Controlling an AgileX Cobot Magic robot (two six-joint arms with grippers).
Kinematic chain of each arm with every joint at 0, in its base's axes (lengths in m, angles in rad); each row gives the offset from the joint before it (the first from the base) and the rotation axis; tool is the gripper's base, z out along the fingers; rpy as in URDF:
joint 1: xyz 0 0 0.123 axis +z
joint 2: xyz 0 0 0 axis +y
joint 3: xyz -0.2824 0 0.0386 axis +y
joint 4: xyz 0.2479 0 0.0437 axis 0.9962 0 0.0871
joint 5: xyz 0 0 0 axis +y
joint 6: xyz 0.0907 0 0.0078 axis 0.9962 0 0.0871
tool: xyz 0 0 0 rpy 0 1.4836 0
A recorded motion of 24 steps. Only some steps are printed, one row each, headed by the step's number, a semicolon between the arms.
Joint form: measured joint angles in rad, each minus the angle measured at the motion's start. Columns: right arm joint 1, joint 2, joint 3, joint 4, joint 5, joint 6; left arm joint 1, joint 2, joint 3, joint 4, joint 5, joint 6.
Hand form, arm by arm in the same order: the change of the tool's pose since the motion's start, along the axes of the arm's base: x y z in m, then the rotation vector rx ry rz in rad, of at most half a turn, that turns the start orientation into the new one. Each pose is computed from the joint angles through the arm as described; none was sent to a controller.
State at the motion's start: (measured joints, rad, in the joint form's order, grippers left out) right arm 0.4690 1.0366 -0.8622 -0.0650 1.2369 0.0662; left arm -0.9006 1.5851 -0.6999 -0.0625 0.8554 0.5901
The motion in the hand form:
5: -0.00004 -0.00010 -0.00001 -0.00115 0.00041 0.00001; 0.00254 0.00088 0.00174 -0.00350 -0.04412 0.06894
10: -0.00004 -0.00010 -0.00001 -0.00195 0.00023 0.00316; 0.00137 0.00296 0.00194 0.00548 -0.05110 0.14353
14: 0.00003 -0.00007 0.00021 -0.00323 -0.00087 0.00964; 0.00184 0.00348 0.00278 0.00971 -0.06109 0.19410
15: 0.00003 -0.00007 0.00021 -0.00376 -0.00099 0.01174; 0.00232 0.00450 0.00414 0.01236 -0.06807 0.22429
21: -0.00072 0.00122 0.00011 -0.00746 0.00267 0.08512; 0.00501 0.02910 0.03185 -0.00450 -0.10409 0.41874
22: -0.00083 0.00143 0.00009 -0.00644 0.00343 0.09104; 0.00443 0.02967 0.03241 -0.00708 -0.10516 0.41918
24: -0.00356 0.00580 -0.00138 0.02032 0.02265 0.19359; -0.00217 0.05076 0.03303 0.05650 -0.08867 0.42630
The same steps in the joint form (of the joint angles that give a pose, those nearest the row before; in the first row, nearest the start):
5: 0.0000 0.0000 0.0000 -0.0008 0.0009 0.0000; 0.0000 -0.0119 0.0039 0.0363 -0.0253 -0.0943
10: 0.0000 0.0000 0.0000 -0.0008 0.0009 -0.0032; -0.0008 -0.0198 0.0123 0.0446 -0.0253 -0.1759
14: 0.0000 0.0000 -0.0008 -0.0008 0.0009 -0.0100; -0.0008 -0.0236 0.0123 0.0549 -0.0253 -0.2339
15: 0.0000 0.0000 -0.0008 -0.0008 0.0009 -0.0121; 0.0014 -0.0296 0.0123 0.0625 -0.0218 -0.2673
21: 0.0000 0.0000 -0.0008 0.0165 0.0018 -0.0895; 0.0792 -0.1675 0.0234 0.0809 0.0657 -0.3946
22: 0.0000 0.0000 -0.0008 0.0193 0.0018 -0.0959; 0.0792 -0.1725 0.0257 0.0803 0.0658 -0.3946
24: 0.0000 0.0000 0.0043 0.0789 0.0018 -0.2069; 0.1204 -0.2245 0.0725 0.1039 0.1323 -0.3764

